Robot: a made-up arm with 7 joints. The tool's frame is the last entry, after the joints.
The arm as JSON. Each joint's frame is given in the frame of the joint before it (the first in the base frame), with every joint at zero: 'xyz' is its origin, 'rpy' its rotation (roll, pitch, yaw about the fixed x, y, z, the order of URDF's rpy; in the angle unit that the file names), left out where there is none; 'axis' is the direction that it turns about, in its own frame. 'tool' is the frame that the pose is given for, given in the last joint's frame.
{
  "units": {
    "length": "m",
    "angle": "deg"
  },
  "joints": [
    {
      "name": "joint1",
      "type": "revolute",
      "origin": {
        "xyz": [
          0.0,
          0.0,
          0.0
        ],
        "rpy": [
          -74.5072,
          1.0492,
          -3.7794
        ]
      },
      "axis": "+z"
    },
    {
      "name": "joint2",
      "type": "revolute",
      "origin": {
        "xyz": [
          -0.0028,
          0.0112,
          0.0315
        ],
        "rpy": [
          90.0,
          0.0,
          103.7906
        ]
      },
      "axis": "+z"
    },
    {
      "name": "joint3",
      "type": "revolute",
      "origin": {
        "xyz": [
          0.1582,
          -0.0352,
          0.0
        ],
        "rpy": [
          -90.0,
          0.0,
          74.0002
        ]
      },
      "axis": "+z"
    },
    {
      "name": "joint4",
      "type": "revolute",
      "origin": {
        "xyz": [
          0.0,
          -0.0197,
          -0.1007
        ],
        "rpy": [
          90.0,
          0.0,
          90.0
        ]
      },
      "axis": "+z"
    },
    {
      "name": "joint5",
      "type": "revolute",
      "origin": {
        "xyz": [
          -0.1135,
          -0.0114,
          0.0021
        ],
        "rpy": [
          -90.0,
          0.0,
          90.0
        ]
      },
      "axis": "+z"
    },
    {
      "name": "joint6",
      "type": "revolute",
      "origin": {
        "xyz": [
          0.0,
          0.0,
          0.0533
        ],
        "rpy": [
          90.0,
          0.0,
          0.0
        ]
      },
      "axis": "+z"
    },
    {
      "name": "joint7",
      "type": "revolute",
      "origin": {
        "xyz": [
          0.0,
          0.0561,
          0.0
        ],
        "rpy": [
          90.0,
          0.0,
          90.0
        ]
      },
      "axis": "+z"
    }
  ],
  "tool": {
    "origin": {
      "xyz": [
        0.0,
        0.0,
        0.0
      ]
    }
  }
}
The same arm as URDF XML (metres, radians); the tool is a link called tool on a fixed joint. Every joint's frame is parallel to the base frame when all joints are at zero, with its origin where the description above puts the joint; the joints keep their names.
<robot name="arm">
<joint name="tool_fixed" type="fixed"><parent link="link7"/><child link="tool"/><origin xyz="0 0 0" rpy="0 0.2501 -0.0002"/></joint>
<joint name="joint7" type="continuous"><parent link="link6"/><child link="link7"/><origin xyz="0.0544 0 -0.0139"/><axis xyz="0.247497 -0.0001 0.968889"/></joint>
<joint name="joint6" type="continuous"><parent link="link5"/><child link="link6"/><origin xyz="0.0516 0 -0.0132"/><axis xyz="0.0002 1 0"/></joint>
<joint name="joint5" type="continuous"><parent link="link4"/><child link="link5"/><origin xyz="0.1071 0.0021 -0.0391"/><axis xyz="0.968889 -0.0002 -0.247497"/></joint>
<joint name="joint4" type="continuous"><parent link="link3"/><child link="link4"/><origin xyz="-0.0058 0 -0.1024"/><axis xyz="0.0002 1 0"/></joint>
<joint name="joint3" type="continuous"><parent link="link2"/><child link="link3"/><origin xyz="-0.04 0.0098 -0.1567"/><axis xyz="0.247497 -0.0001 0.968889"/></joint>
<joint name="joint2" type="continuous"><parent link="link1"/><child link="link2"/><origin xyz="-0.0006 0.0335 -0.0023"/><axis xyz="0.968889 -0.0002 -0.247497"/></joint>
<joint name="joint1" type="continuous"><parent link="base"/><child link="link1"/><origin xyz="0 0 0"/><axis xyz="0.068403 0.961235 0.26711"/></joint>
<link name="base"/>
<link name="link1"/>
<link name="link2"/>
<link name="link3"/>
<link name="link4"/>
<link name="link5"/>
<link name="link6"/>
<link name="link7"/>
<link name="tool"/>
</robot>

